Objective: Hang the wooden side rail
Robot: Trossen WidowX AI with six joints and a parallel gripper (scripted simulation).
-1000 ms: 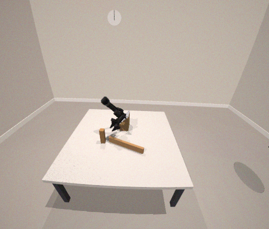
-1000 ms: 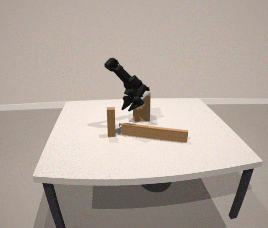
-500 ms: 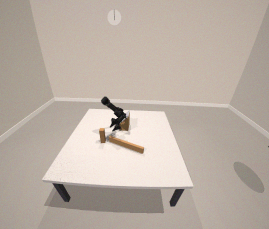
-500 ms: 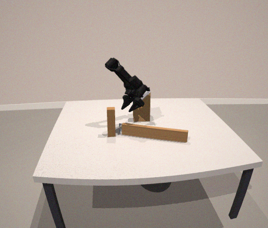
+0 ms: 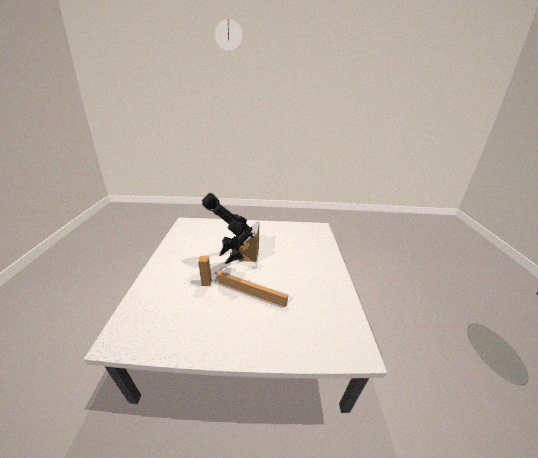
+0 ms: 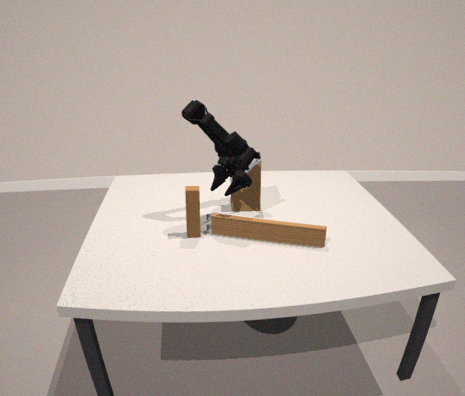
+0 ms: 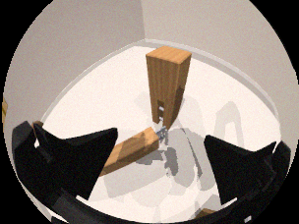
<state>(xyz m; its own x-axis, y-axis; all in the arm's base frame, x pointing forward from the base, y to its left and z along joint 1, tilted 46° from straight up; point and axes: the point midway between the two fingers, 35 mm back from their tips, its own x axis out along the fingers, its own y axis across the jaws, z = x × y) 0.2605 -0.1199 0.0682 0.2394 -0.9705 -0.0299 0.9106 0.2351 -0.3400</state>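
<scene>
Right now my gripper tip is 4 cm short of the headboard post, 10 cm to the left of it and 6 cm above it.
</scene>
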